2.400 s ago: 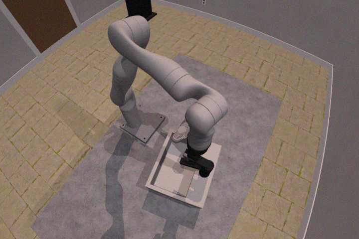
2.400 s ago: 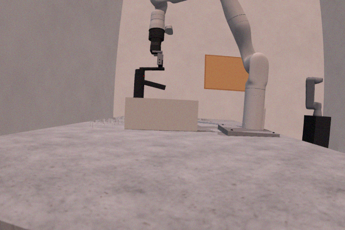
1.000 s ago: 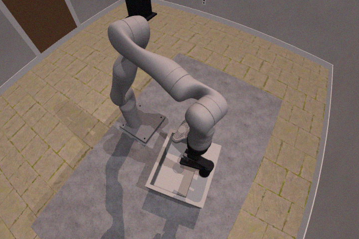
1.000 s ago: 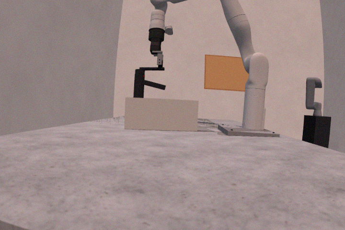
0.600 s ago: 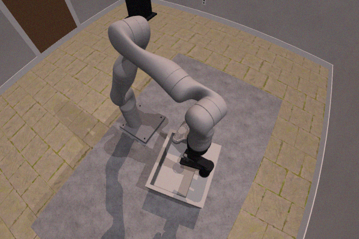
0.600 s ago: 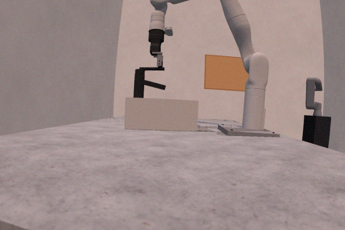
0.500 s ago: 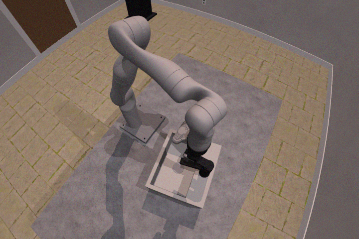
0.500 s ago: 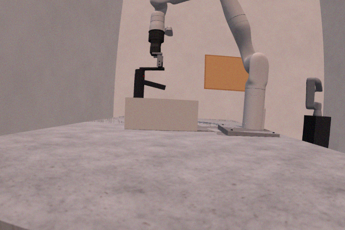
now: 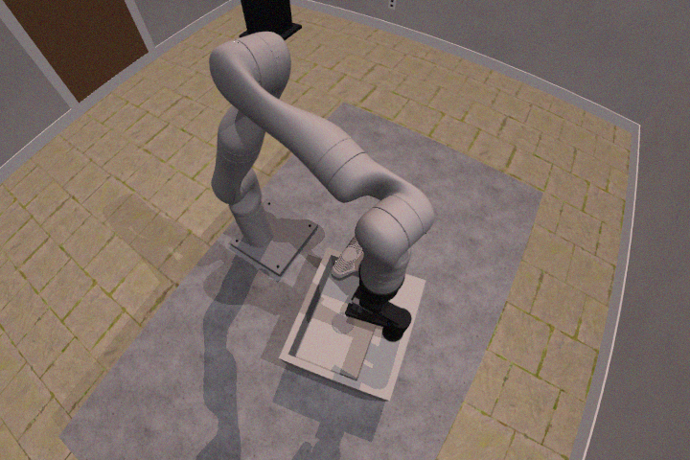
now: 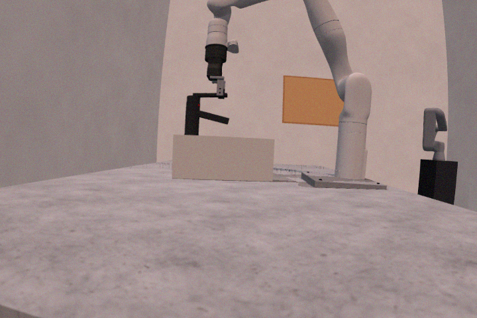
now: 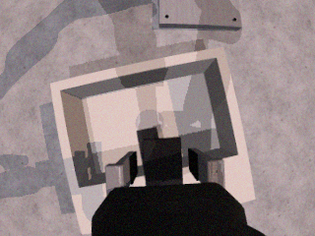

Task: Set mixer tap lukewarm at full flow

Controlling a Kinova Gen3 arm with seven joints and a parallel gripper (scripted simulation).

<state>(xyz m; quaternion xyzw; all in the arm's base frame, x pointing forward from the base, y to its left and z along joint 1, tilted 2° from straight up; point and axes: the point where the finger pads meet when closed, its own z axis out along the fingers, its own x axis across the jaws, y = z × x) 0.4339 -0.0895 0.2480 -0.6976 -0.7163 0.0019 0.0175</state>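
Now: the lever 40 mm ahead of my hand and 10 mm below it. The rest, counted from my hand: black mixer tap (60 mm ahead, 60 mm below); then sink basin (20 mm behind, 20 mm to the right, 240 mm below).
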